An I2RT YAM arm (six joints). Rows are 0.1 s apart.
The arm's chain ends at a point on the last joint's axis. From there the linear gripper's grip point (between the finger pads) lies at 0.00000 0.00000 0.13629 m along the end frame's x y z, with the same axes.
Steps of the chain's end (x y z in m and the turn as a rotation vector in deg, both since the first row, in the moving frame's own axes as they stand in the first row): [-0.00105, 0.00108, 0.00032, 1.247, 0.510, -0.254]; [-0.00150, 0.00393, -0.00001, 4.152, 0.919, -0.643]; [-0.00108, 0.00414, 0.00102, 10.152, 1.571, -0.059]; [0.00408, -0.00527, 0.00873, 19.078, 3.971, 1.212]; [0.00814, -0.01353, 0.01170, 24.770, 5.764, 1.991]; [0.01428, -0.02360, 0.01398, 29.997, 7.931, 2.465]
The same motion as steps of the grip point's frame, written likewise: [0.00016, -0.00189, 0.00028, 1.247, 0.510, -0.254]; [0.00063, -0.00595, -0.00039, 4.152, 0.919, -0.643]; [0.00262, -0.01988, -0.00116, 10.152, 1.571, -0.059]; [0.01382, -0.04968, 0.00092, 19.078, 3.971, 1.212]; [0.02241, -0.07029, -0.00151, 24.770, 5.764, 1.991]; [0.03373, -0.09110, -0.00552, 29.997, 7.931, 2.465]
